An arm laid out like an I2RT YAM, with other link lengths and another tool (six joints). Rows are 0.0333 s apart.
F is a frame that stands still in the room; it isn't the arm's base.
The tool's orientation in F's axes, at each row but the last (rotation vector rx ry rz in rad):
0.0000 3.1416 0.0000
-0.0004 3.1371 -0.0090
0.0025 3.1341 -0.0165
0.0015 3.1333 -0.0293
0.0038 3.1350 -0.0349
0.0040 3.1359 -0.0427
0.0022 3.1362 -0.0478
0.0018 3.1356 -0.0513
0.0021 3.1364 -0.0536
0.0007 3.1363 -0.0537
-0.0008 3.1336 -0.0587
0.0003 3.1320 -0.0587
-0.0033 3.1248 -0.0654
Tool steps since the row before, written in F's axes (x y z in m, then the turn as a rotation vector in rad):
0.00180 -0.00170 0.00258 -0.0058 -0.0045 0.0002
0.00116 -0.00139 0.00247 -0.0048 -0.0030 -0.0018
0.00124 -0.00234 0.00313 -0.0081 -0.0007 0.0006
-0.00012 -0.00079 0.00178 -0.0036 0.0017 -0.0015
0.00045 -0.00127 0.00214 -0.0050 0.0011 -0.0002
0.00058 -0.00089 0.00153 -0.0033 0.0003 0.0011
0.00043 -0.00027 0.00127 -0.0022 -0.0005 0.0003
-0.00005 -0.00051 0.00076 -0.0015 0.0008 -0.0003
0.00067 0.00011 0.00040 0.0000 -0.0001 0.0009
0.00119 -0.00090 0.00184 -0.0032 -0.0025 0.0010
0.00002 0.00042 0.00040 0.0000 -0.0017 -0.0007
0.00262 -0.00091 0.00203 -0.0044 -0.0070 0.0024
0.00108 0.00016 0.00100 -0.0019 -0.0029 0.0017
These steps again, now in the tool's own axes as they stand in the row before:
-0.00180 -0.00170 -0.00258 0.0058 -0.0045 -0.0002
-0.00117 -0.00140 -0.00246 0.0048 -0.0030 0.0018
-0.00127 -0.00237 -0.00310 0.0081 -0.0007 -0.0007
0.00010 -0.00082 -0.00177 0.0036 0.0017 0.0014
-0.00047 -0.00132 -0.00211 0.0050 0.0011 0.0001
-0.00059 -0.00093 -0.00150 0.0033 0.0003 -0.0011
-0.00044 -0.00031 -0.00126 0.0022 -0.0005 -0.0003
0.00005 -0.00053 -0.00074 0.0015 0.0008 0.0003
-0.00067 0.00010 -0.00040 0.0000 -0.0001 -0.0009
-0.00120 -0.00096 -0.00180 0.0032 -0.0025 -0.0009
-0.00002 0.00040 -0.00042 0.0000 -0.0017 0.0008
-0.00264 -0.00098 -0.00197 0.0044 -0.0071 -0.0022
-0.00110 0.00012 -0.00099 0.0019 -0.0030 -0.0016

